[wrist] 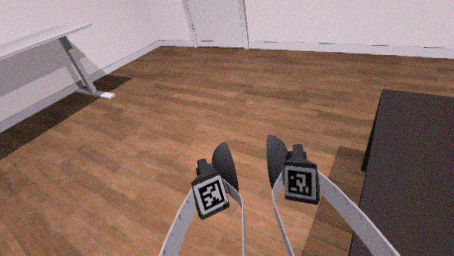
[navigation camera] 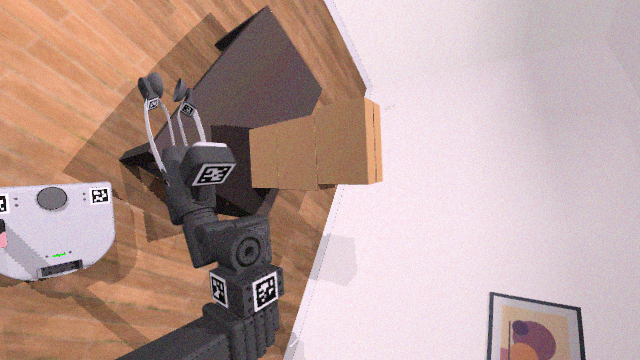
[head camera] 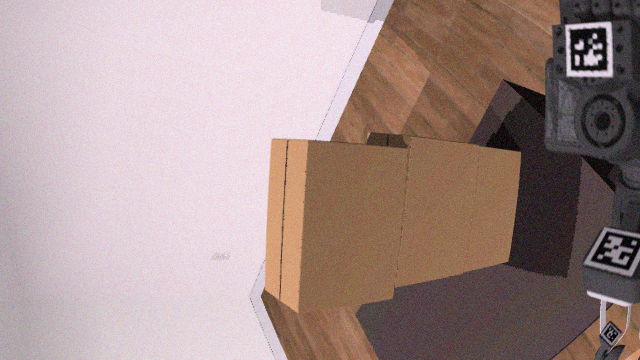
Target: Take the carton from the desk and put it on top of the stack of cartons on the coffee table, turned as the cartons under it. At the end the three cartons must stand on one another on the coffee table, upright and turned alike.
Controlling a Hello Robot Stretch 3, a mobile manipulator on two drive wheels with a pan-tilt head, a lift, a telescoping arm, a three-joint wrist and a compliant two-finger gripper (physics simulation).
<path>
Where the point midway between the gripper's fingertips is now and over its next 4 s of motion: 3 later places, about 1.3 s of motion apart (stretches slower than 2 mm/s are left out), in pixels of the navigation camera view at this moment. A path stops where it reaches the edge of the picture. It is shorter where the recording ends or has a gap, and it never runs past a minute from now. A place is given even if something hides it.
My gripper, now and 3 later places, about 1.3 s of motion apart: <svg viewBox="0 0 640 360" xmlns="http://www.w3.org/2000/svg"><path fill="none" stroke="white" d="M165 78L275 201L329 215L267 89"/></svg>
</path>
